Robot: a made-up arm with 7 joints.
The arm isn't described. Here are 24 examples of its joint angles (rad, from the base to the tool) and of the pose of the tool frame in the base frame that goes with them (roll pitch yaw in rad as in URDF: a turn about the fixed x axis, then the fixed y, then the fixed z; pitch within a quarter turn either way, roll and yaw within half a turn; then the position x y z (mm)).
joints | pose
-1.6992 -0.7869 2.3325 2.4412 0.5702 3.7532 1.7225 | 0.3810 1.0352 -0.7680 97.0 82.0 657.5
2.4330 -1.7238 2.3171 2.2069 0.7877 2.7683 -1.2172 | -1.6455 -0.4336 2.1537 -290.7 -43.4 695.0
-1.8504 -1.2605 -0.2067 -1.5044 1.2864 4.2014 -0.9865 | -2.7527 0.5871 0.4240 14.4 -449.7 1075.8
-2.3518 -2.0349 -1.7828 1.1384 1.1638 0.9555 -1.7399 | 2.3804 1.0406 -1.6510 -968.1 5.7 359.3
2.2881 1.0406 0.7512 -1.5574 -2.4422 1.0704 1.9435 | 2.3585 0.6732 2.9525 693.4 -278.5 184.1
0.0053 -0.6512 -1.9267 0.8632 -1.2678 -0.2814 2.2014 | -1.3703 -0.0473 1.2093 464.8 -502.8 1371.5
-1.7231 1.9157 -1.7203 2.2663 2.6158 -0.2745 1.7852 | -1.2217 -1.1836 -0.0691 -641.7 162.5 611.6
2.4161 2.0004 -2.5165 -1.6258 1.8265 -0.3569 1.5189 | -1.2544 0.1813 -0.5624 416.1 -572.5 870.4
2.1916 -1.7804 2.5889 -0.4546 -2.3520 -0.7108 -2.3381 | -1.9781 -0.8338 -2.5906 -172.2 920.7 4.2
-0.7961 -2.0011 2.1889 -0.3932 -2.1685 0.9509 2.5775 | -2.8443 0.1819 2.6722 309.5 -978.0 83.3
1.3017 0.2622 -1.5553 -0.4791 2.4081 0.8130 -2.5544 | -0.0399 1.0336 2.4364 -141.8 -131.7 1565.1
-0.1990 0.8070 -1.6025 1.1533 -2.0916 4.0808 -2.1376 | -1.6048 0.5910 -1.1423 -618.4 -357.6 1087.4
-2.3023 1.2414 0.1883 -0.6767 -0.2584 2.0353 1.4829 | 2.3784 0.1267 2.6212 428.4 745.4 328.7
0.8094 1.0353 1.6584 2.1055 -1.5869 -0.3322 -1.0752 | 0.1734 0.3602 0.7612 -582.5 223.8 546.4
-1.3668 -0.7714 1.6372 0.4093 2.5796 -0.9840 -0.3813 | 1.8877 -0.6712 -2.2058 206.8 -499.8 1410.7
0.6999 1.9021 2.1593 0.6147 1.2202 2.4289 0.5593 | -1.0876 -1.0029 1.2732 -686.9 -291.3 98.7
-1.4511 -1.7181 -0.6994 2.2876 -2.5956 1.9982 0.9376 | -1.9839 0.4951 0.0507 -166.4 -36.5 19.5
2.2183 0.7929 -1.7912 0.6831 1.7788 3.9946 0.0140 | -2.6945 -0.3057 2.5949 675.6 -80.9 1098.6
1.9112 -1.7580 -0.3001 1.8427 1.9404 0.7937 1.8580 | 2.9264 -0.3775 -1.9789 193.9 113.6 -133.0
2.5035 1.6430 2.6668 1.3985 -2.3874 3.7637 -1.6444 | 1.3494 -0.2087 -2.9776 511.3 -371.8 3.6
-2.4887 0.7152 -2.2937 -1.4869 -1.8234 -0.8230 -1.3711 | -2.8378 -0.5593 0.2928 139.3 -354.9 1017.1
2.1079 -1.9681 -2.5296 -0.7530 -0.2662 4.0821 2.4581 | -1.1294 0.3574 -2.2140 -443.0 502.7 3.8
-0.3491 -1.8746 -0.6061 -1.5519 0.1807 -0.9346 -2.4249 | -2.8382 0.4295 2.5774 712.6 -11.8 810.9
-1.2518 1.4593 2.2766 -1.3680 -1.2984 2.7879 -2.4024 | -2.1146 -0.5094 2.3205 -590.1 170.2 756.5
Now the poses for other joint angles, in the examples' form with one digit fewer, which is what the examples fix.
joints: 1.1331 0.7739 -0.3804 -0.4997 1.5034 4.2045 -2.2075
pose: -2.360 0.915 -1.833 -389 -566 1112
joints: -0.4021 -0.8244 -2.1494 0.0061 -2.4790 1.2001 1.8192
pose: -0.002 0.852 0.088 755 -563 1075
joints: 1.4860 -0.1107 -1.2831 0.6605 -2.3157 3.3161 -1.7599
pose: -2.287 0.266 -0.568 256 282 1331
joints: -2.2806 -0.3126 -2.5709 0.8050 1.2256 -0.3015 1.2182
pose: -2.178 0.150 1.154 -259 428 1423
